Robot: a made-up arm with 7 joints. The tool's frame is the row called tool.
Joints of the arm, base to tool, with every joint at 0 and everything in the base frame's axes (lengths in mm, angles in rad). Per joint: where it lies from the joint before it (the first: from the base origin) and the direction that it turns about. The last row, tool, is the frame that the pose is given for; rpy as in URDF.
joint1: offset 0 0 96.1 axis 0 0 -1
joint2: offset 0 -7.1 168.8 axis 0 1 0
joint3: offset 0 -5.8 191.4 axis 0 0 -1
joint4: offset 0 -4.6 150.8 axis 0 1 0
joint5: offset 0 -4.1 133.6 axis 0 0 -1
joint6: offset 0 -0.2 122.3 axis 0 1 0
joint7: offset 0 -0.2 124.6 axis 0 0 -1
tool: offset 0 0 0 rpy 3.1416 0 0
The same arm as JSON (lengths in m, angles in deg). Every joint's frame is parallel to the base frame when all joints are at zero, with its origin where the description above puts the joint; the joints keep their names.
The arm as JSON. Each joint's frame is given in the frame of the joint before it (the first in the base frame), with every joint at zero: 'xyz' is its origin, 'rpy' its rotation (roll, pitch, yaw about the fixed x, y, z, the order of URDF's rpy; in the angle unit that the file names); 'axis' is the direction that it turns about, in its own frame. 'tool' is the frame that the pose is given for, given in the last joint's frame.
{
  "units": {
    "length": "m",
    "angle": "deg"
  },
  "joints": [
    {
      "name": "joint1",
      "type": "revolute",
      "origin": {
        "xyz": [
          0.0,
          0.0,
          0.0961
        ],
        "rpy": [
          0.0,
          0.0,
          0.0
        ]
      },
      "axis": "-z"
    },
    {
      "name": "joint2",
      "type": "revolute",
      "origin": {
        "xyz": [
          0.0,
          -0.0071,
          0.1688
        ],
        "rpy": [
          0.0,
          0.0,
          0.0
        ]
      },
      "axis": "+y"
    },
    {
      "name": "joint3",
      "type": "revolute",
      "origin": {
        "xyz": [
          0.0,
          -0.0058,
          0.1914
        ],
        "rpy": [
          0.0,
          0.0,
          0.0
        ]
      },
      "axis": "-z"
    },
    {
      "name": "joint4",
      "type": "revolute",
      "origin": {
        "xyz": [
          0.0,
          -0.0046,
          0.1508
        ],
        "rpy": [
          0.0,
          0.0,
          0.0
        ]
      },
      "axis": "+y"
    },
    {
      "name": "joint5",
      "type": "revolute",
      "origin": {
        "xyz": [
          0.0,
          -0.0041,
          0.1336
        ],
        "rpy": [
          0.0,
          0.0,
          0.0
        ]
      },
      "axis": "-z"
    },
    {
      "name": "joint6",
      "type": "revolute",
      "origin": {
        "xyz": [
          0.0,
          -0.0002,
          0.1223
        ],
        "rpy": [
          0.0,
          0.0,
          0.0
        ]
      },
      "axis": "+y"
    },
    {
      "name": "joint7",
      "type": "revolute",
      "origin": {
        "xyz": [
          0.0,
          -0.0002,
          0.1246
        ],
        "rpy": [
          0.0,
          0.0,
          0.0
        ]
      },
      "axis": "-z"
    }
  ],
  "tool": {
    "origin": {
      "xyz": [
        0.0,
        0.0,
        0.0
      ],
      "rpy": [
        -180.0,
        0.0,
        0.0
      ]
    }
  }
}

